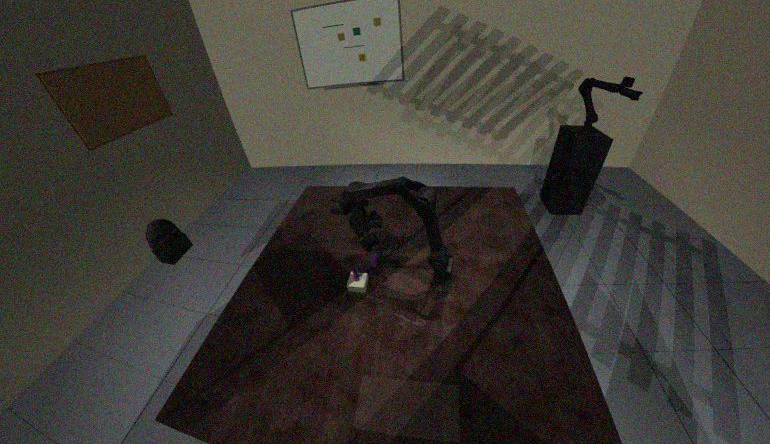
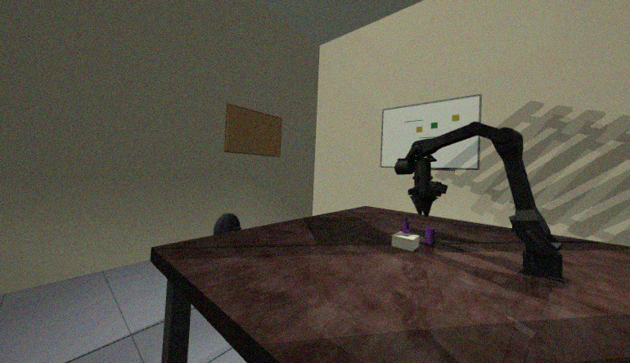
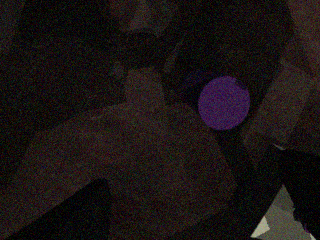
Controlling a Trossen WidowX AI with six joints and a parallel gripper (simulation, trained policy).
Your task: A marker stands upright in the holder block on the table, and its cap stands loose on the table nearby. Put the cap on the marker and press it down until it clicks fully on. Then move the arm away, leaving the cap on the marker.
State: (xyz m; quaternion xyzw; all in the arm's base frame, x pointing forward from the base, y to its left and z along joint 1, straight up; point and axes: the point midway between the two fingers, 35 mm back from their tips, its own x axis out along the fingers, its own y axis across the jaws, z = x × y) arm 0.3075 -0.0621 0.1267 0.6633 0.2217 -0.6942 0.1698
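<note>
Now: gripper tip 70 mm above the purple cap, 30 mm past it and 10 mm to the right of it. Also, from my gripper tip: white holder block (120 mm to the left, 70 mm below, 20 mm ahead); purple marker (120 mm to the left, 20 mm below, 20 mm ahead).
</note>
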